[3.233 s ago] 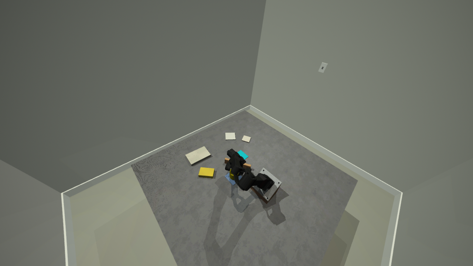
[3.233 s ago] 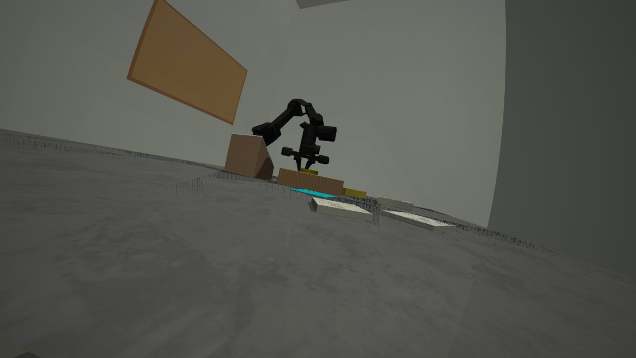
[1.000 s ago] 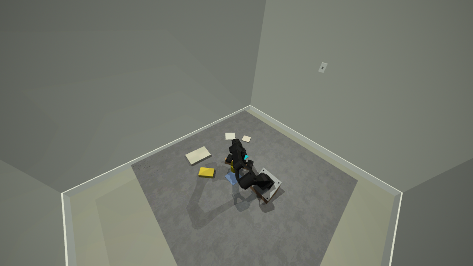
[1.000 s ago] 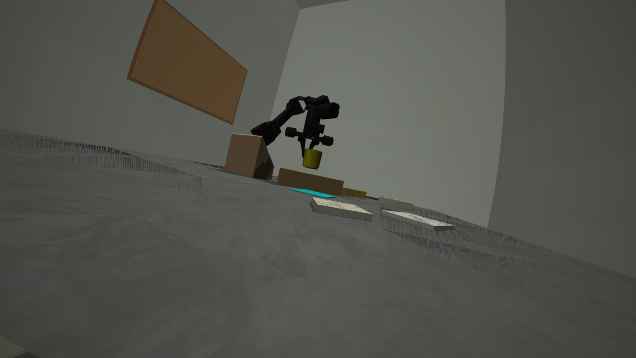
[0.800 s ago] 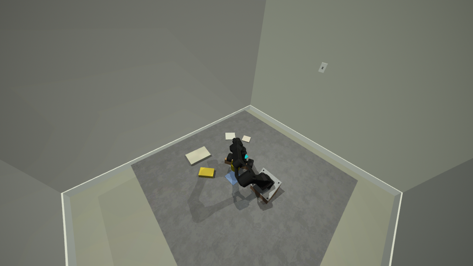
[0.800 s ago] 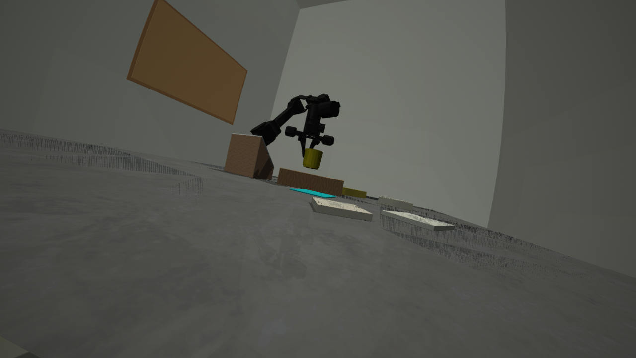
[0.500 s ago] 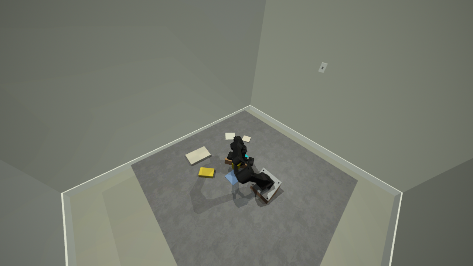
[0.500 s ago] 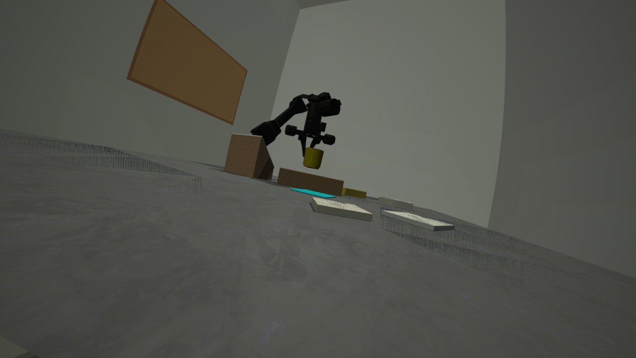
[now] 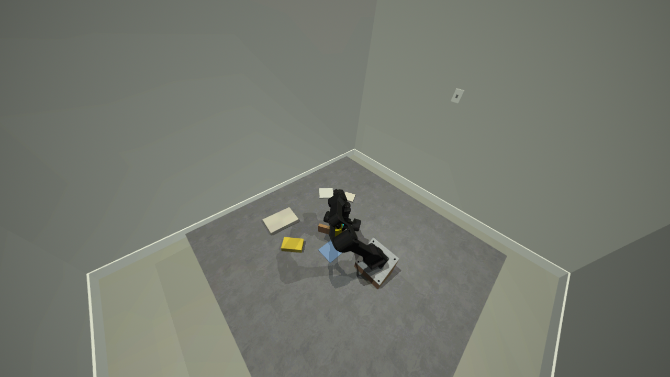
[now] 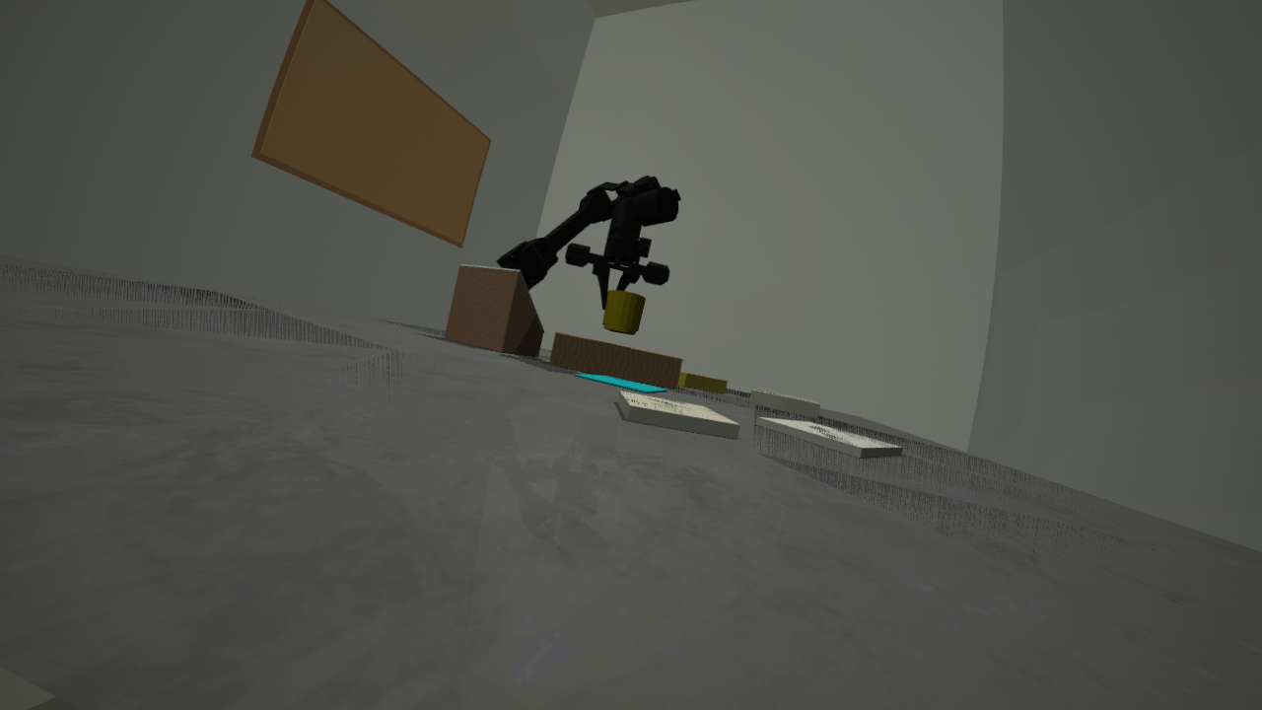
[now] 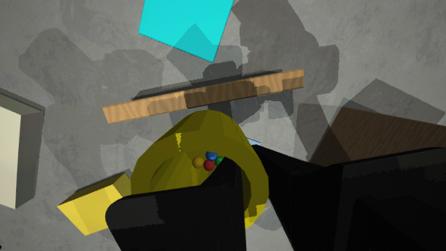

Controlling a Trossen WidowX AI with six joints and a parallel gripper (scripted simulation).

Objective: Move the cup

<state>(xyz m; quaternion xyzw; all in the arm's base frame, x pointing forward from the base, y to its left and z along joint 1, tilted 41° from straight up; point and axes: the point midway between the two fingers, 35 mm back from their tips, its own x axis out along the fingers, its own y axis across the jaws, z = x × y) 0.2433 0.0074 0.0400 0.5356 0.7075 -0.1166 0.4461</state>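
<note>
The cyan pad is 10 cm ahead of my gripper tip, 11 cm to the right of it and 12 cm below it. Also, from my gripper tip: yellow cup 2 cm ahead, 2 cm to the left; wooden bar 5 cm ahead, 2 cm to the right, 10 cm below; light blue pad 1 cm behind, 7 cm to the left, 12 cm below.
</note>
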